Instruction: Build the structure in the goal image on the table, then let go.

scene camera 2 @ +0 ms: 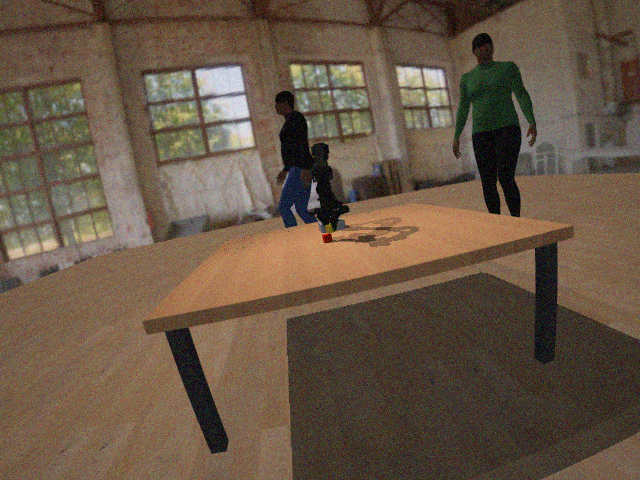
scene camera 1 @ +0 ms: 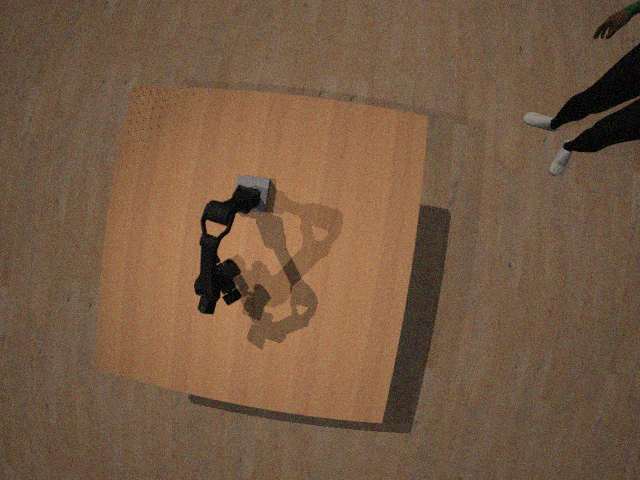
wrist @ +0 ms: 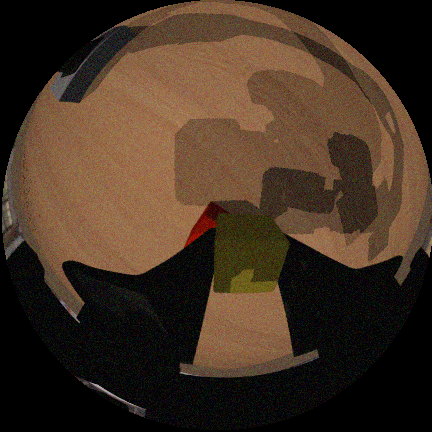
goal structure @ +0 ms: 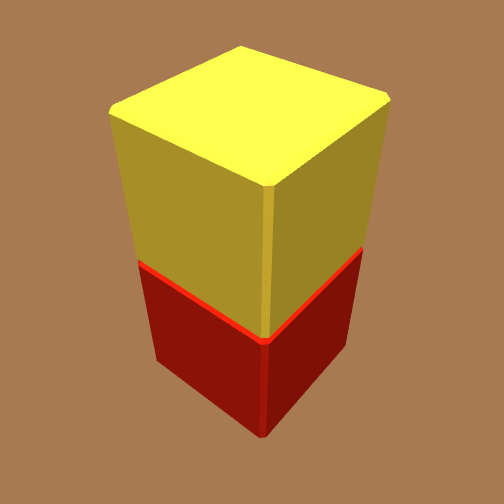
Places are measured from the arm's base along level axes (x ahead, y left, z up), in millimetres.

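Pixels of known places: gripper, fingertip midpoint: (scene camera 2: 331, 230) (wrist: 243, 235); arm's base, link origin: (scene camera 1: 250, 198).
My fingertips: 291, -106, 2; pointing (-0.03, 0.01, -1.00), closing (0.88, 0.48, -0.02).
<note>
Ahead of a thing's pixels: the offset from my fingertips to its middle, as dx, dy, dz. Level surfaces: height alone.
My gripper (scene camera 2: 329, 225) (wrist: 243, 235) is shut on a yellow cube @(+2, -3, +12) (scene camera 2: 328, 228) (wrist: 245, 240), which sits between the dark fingers. In scene camera 2 the yellow cube appears just above and slightly right of a red cube @(-10, -22, -28) (scene camera 2: 326, 238). The red cube (wrist: 201, 229) also shows in the wrist view, to the left of the yellow cube and partly hidden by the left finger and the yellow cube. I cannot tell whether the two cubes touch. In scene camera 1 the arm hides both cubes.
The wooden table @(dz -45) (scene camera 1: 336, 155) (scene camera 2: 268, 268) carries the arm's grey base (scene camera 1: 253, 181) (wrist: 59, 85). Arm shadows fall across the table around the cubes. A person in green (scene camera 2: 493, 98) and a person in black and blue (scene camera 2: 293, 139) stand beyond the table.
</note>
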